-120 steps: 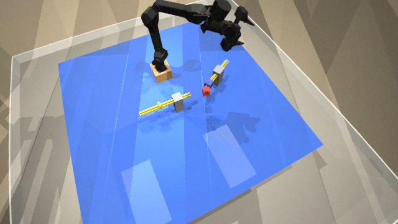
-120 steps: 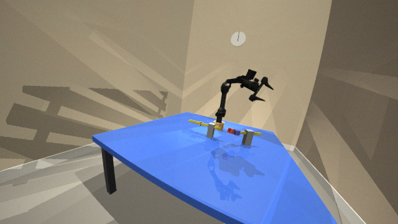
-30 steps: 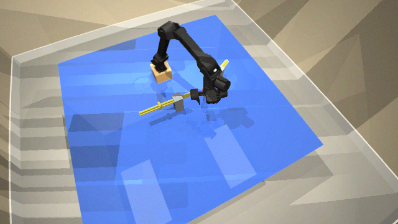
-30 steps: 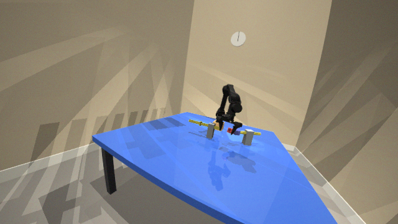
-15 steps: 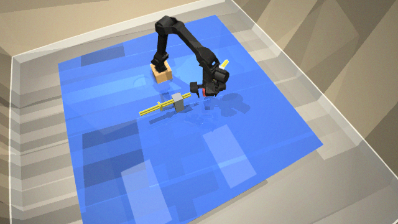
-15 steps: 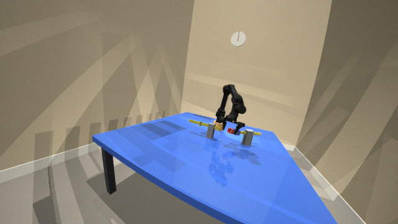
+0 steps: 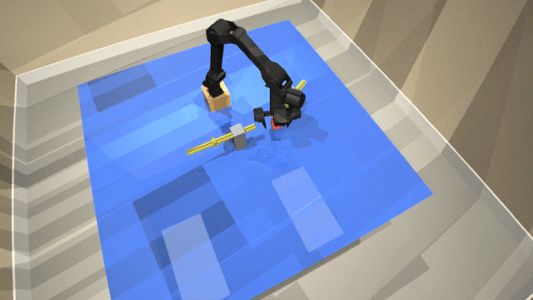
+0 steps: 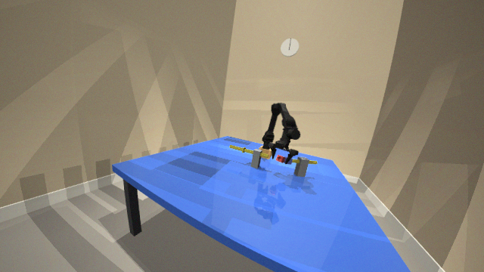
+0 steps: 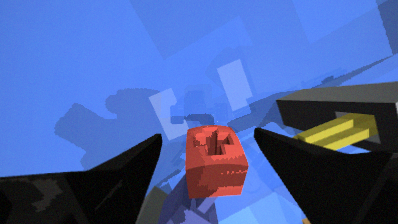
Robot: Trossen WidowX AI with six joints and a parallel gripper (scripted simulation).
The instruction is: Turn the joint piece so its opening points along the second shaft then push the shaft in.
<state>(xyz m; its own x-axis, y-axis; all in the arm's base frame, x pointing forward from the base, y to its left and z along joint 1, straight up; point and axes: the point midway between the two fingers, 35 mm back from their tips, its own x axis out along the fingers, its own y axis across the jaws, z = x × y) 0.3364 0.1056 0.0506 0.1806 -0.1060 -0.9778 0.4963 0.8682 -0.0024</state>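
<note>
The red square joint piece is 20 mm behind my gripper tip, 10 mm to the left of it and 10 mm above it.
</note>
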